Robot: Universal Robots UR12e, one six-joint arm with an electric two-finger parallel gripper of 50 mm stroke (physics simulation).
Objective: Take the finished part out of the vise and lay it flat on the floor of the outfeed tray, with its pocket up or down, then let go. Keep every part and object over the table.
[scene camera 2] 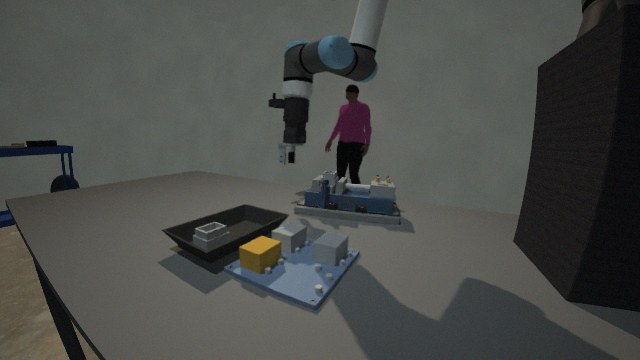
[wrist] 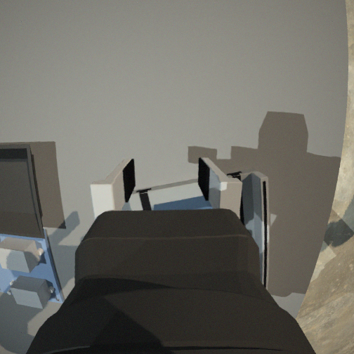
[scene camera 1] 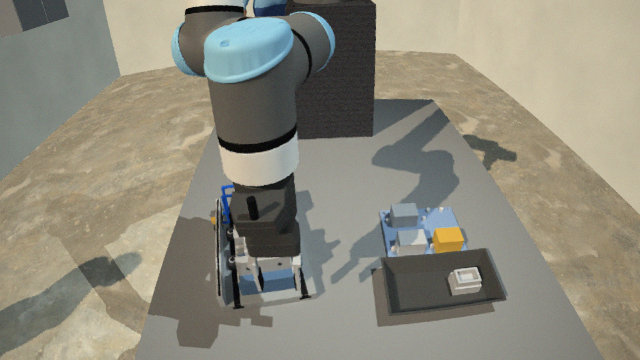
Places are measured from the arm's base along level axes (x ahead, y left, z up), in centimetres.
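Where they show: gripper, fingertip midpoint: [scene camera 2: 286, 163] [scene camera 1: 279, 285]; arm's base, link origin: [scene camera 2: 632, 46].
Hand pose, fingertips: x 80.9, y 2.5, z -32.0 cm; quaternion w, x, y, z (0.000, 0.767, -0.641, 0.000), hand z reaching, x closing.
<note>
Each offset is from my fingertips to the top centre of the thing.
The finished part {dx -11.8, dy -6.8, dz -1.9 cm} [scene camera 2: 329, 174] is a small light grey piece seated in the vise's jaws in scene camera 2; the gripper hides it in scene camera 1 and the wrist view. The blue and grey vise {dx -18.0, dy -9.6, dz -3.5 cm} [scene camera 1: 267, 285] [scene camera 2: 345, 202] [wrist: 182, 204] stands on its base plate. My gripper [scene camera 1: 278, 281] [scene camera 2: 287, 160] [wrist: 166, 171] is open and empty, fingers pointing down, well above table height and over the vise's front end in the wrist view. The dark outfeed tray [scene camera 1: 420, 292] [scene camera 2: 200, 254] [wrist: 36, 195] holds another light grey part {dx -10.8, dy +34.1, dz -8.7 cm} [scene camera 1: 466, 281] [scene camera 2: 211, 235], pocket up, near one end.
Beside the tray, a blue pegged plate {dx -26.3, dy +26.7, dz -12.6 cm} [scene camera 1: 439, 216] [scene camera 2: 300, 285] [wrist: 54, 265] carries two grey blocks {dx -30.1, dy +21.7, dz -9.0 cm} [scene camera 1: 404, 214] [scene camera 2: 331, 248] [wrist: 31, 292] and an orange block {dx -22.5, dy +31.7, dz -9.0 cm} [scene camera 1: 448, 239] [scene camera 2: 261, 254]. A dark pedestal [scene camera 1: 336, 75] [scene camera 2: 580, 175] stands on the table. A person [scene camera 2: 354, 120] stands behind the vise.
</note>
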